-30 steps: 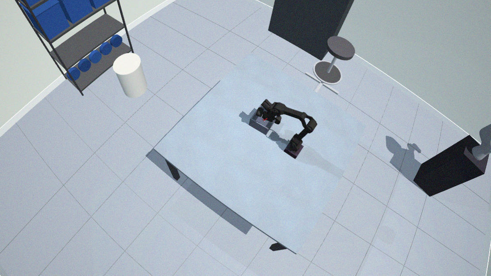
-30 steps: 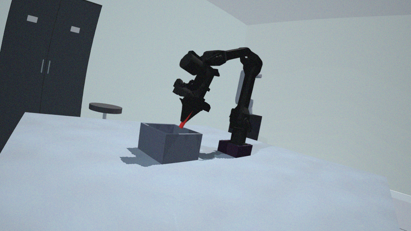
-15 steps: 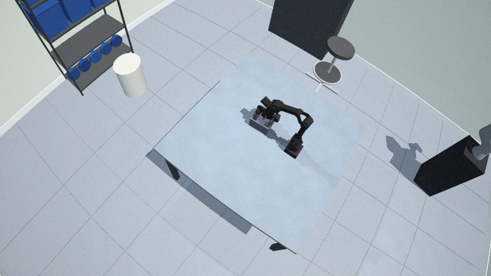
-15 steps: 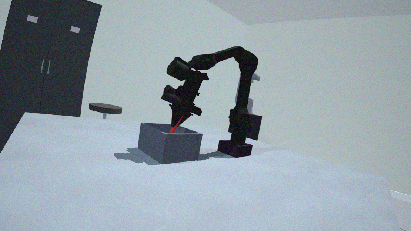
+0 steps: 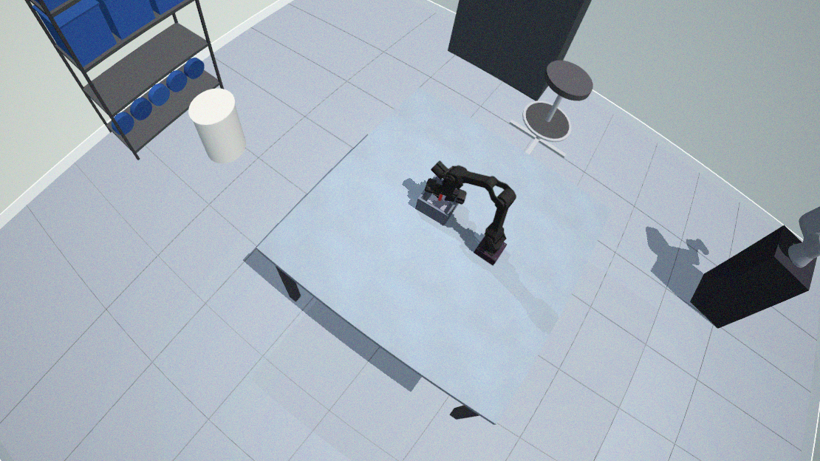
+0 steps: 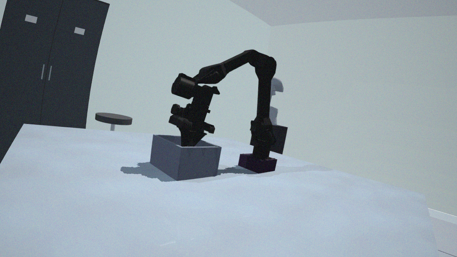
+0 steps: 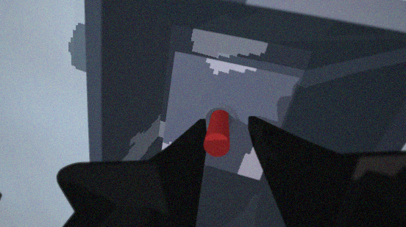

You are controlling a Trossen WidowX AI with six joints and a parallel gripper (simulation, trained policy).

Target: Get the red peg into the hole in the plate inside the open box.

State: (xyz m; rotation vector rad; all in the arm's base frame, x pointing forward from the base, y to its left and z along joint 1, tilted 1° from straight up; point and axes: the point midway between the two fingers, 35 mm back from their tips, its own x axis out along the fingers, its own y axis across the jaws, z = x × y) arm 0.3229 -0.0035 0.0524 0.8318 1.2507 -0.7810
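The red peg is 1 cm to the left of my gripper tip and 1 cm below it. Also, from my gripper tip: plate: 2 cm below; then grey box: 4 cm below.
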